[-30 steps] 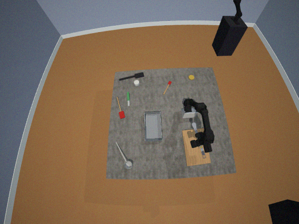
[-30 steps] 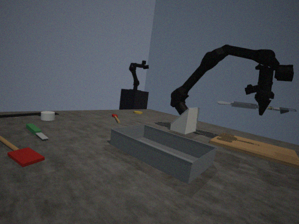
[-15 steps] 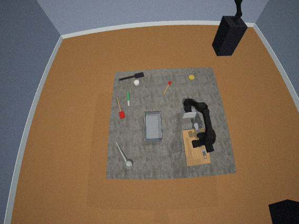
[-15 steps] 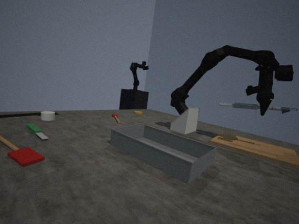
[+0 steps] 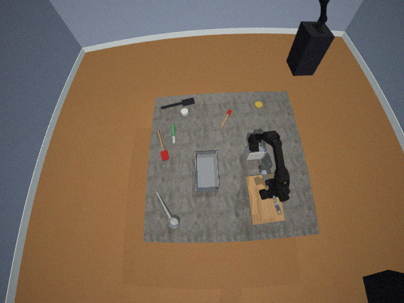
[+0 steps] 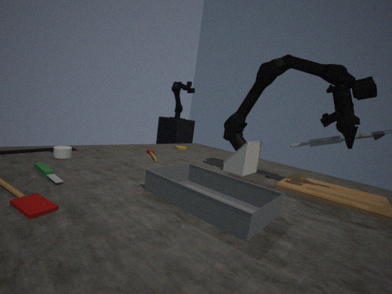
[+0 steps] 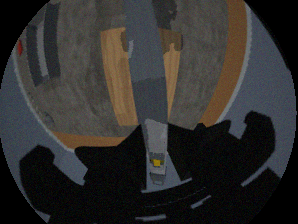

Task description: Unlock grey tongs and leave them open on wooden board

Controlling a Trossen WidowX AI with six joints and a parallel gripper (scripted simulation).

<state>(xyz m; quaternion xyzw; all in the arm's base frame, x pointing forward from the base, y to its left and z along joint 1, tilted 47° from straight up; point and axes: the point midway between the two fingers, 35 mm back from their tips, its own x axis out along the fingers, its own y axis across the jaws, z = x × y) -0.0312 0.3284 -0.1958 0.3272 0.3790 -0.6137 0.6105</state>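
The wooden board lies 20 mm to the right of my gripper tip and 160 mm below it. Round my gripper tip: green-handled tool: 660 mm ahead, 630 mm to the right, 160 mm below; yellow disc: 130 mm behind, 850 mm to the right, 160 mm below; grey roasting tin: 410 mm ahead, 270 mm to the right, 140 mm below.
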